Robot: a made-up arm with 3 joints. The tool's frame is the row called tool. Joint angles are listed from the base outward. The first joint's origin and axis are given. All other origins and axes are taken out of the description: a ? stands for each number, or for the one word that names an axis. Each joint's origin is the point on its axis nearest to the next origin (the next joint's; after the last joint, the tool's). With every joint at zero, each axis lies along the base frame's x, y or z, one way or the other. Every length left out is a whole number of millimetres.
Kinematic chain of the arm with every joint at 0, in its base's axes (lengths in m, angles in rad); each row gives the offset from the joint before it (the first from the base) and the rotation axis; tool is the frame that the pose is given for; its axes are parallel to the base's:
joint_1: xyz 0 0.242 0.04 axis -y
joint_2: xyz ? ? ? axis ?
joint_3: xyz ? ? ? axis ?
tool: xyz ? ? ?
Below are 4 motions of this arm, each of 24 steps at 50 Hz.
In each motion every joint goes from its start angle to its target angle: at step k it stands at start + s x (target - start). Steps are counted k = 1, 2, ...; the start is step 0. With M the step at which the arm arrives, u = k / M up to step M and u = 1 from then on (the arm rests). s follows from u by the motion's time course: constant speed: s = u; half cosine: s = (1 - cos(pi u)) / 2; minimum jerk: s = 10 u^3 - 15 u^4 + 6 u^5.
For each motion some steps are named. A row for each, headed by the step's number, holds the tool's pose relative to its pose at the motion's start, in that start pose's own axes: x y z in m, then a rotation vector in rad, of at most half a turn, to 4 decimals.
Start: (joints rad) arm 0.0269 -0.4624 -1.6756
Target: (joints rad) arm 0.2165 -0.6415 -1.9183
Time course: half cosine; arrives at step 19
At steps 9, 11, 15, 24:
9: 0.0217 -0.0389 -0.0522 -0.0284 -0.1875 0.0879
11: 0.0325 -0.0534 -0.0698 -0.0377 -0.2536 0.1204
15: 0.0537 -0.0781 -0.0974 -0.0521 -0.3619 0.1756
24: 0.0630 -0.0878 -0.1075 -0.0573 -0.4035 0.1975

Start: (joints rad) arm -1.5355 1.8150 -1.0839
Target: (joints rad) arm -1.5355 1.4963 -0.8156
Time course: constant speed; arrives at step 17
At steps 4, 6, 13, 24:
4: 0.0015 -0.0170 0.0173 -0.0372 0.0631 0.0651
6: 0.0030 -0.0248 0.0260 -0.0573 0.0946 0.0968
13: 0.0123 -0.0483 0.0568 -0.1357 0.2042 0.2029
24: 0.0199 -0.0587 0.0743 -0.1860 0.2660 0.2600

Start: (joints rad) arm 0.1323 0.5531 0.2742
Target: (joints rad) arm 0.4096 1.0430 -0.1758
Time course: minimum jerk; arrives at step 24
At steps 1, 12, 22, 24:
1: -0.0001 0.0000 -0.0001 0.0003 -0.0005 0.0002
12: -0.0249 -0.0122 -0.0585 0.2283 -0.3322 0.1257
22: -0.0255 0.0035 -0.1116 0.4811 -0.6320 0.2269
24: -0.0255 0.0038 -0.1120 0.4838 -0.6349 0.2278

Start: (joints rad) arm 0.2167 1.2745 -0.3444
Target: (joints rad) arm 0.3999 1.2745 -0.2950
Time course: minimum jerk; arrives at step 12
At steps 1, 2, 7, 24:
1: -0.0001 0.0001 0.0001 0.0003 0.0000 0.0008
2: -0.0004 0.0004 0.0008 0.0021 -0.0001 0.0059
7: -0.0080 0.0058 0.0147 0.0369 -0.0027 0.1084
24: -0.0127 0.0082 0.0225 0.0551 -0.0042 0.1663

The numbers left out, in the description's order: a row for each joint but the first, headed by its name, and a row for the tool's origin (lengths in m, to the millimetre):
joint_2: xyz 0.348 0 0.064, axis +x
joint_3: xyz 0 0.039 0, axis +y
tool: xyz -0.292 0 0.046

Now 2 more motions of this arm.
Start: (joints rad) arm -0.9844 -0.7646 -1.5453
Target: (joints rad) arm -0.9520 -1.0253 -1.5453
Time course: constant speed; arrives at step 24
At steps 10, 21, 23, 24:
10: 0.0004 -0.0345 -0.0020 -0.0126 -0.0092 0.1083
21: 0.0049 -0.0726 -0.0034 -0.0277 -0.0181 0.2275
23: 0.0061 -0.0795 -0.0035 -0.0305 -0.0196 0.2491
24: 0.0068 -0.0829 -0.0036 -0.0320 -0.0203 0.2599

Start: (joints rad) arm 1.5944 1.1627 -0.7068
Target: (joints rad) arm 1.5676 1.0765 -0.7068
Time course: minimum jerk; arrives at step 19
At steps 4, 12, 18, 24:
4: -0.0001 -0.0010 -0.0003 -0.0054 0.0007 0.0025
12: -0.0015 -0.0116 -0.0026 -0.0598 0.0084 0.0276
18: -0.0020 -0.0158 -0.0033 -0.0811 0.0117 0.0376
24: -0.0020 -0.0158 -0.0033 -0.0812 0.0117 0.0376

